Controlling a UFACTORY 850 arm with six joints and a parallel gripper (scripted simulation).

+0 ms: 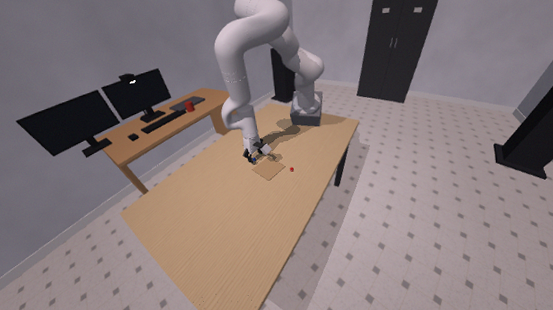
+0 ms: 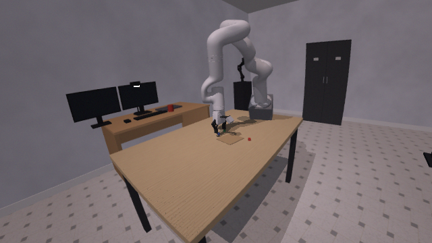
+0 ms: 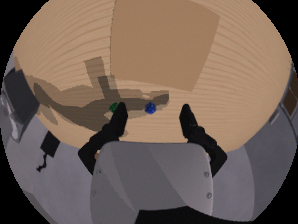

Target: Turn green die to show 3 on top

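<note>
Right now the blue die is 20 mm to the right of my hand and 40 mm below it. From my hand the other things lie so: green die 70 mm behind, 40 mm to the right, 40 mm below; red die 80 mm behind, 210 mm to the left, 40 mm below; tan mat 10 mm behind, 100 mm to the left, 40 mm below.
</note>
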